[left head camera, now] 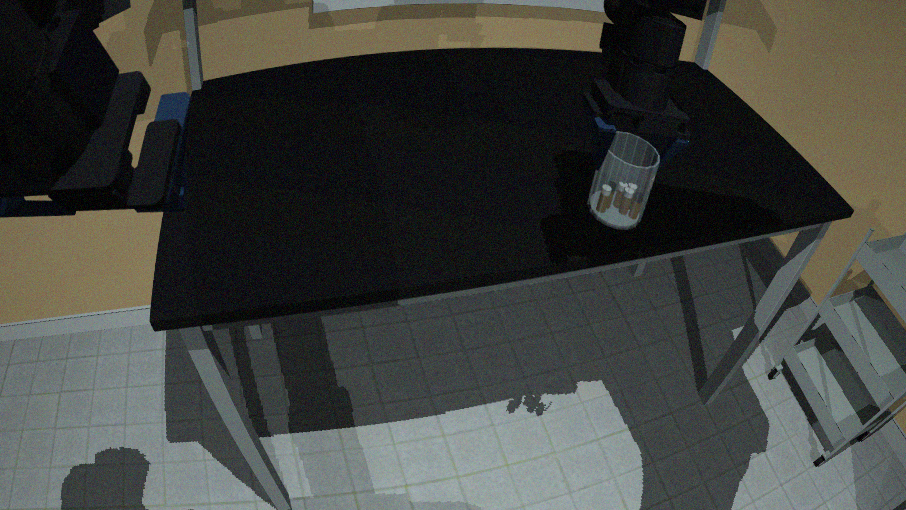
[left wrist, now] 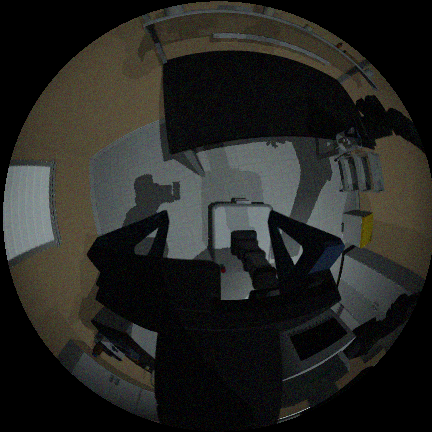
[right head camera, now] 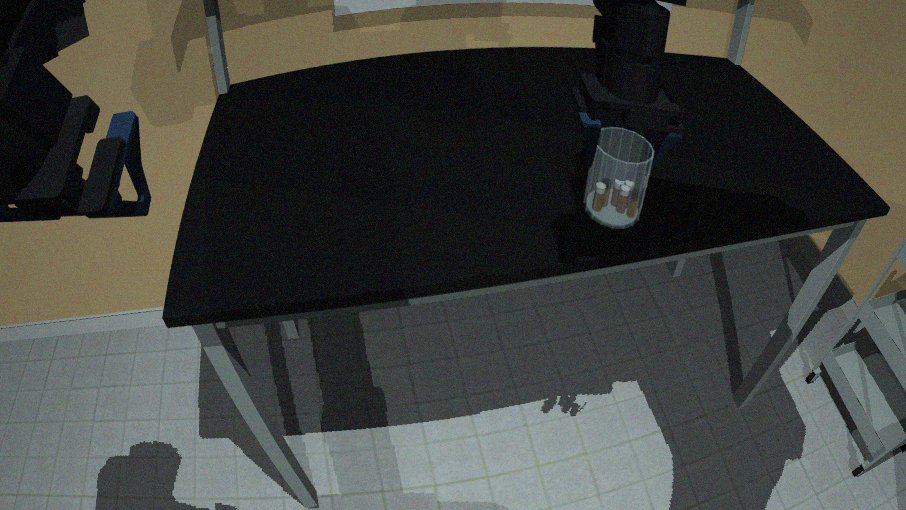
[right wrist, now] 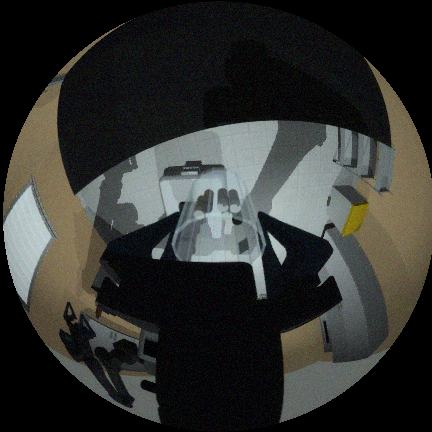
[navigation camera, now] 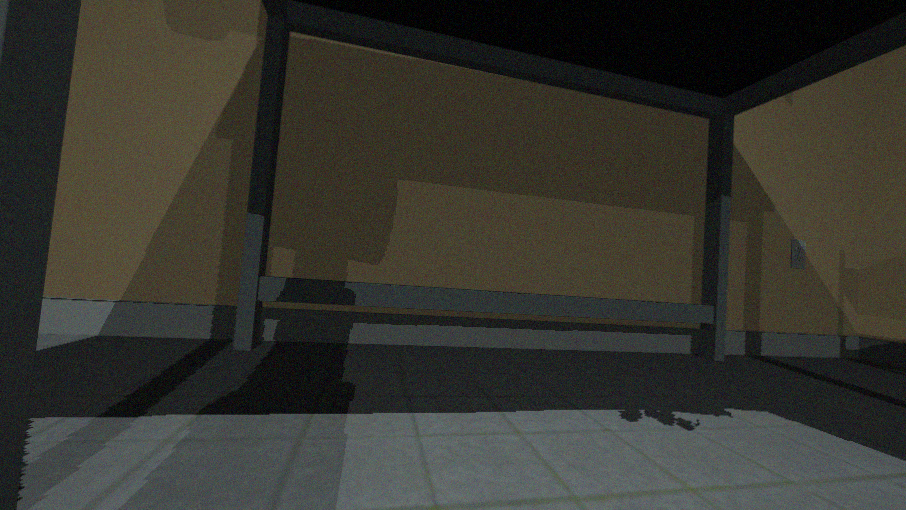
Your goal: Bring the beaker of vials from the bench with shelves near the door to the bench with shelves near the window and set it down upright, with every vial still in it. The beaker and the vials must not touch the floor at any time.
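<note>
A clear beaker [left head camera: 637,167] [right head camera: 634,165] [right wrist: 187,237] holds several brown vials [left head camera: 624,201] [right head camera: 619,199] [right wrist: 233,199] with white caps. It is upright, leaning slightly in the head views. My right gripper [left head camera: 640,142] [right head camera: 629,136] [right wrist: 218,216] is shut on it near the rim. The head views show it against the black top of a bench [left head camera: 380,190] [right head camera: 380,190] [left wrist: 250,100] [right wrist: 150,100]; the right wrist view shows floor behind its base, short of the bench edge. It hangs clear of the floor. My left gripper [left wrist: 218,215] is open and empty, left of the bench top.
A window [left wrist: 30,205] [right wrist: 27,240] is on the left wall. Upright posts [left head camera: 192,50] [right head camera: 216,50] rise behind the bench. A grey cart [left head camera: 887,253] stands right of it, and a yellow-topped bin [left wrist: 367,230] [right wrist: 355,217] beyond. Bench legs and a crossbar [navigation camera: 494,304] show low ahead.
</note>
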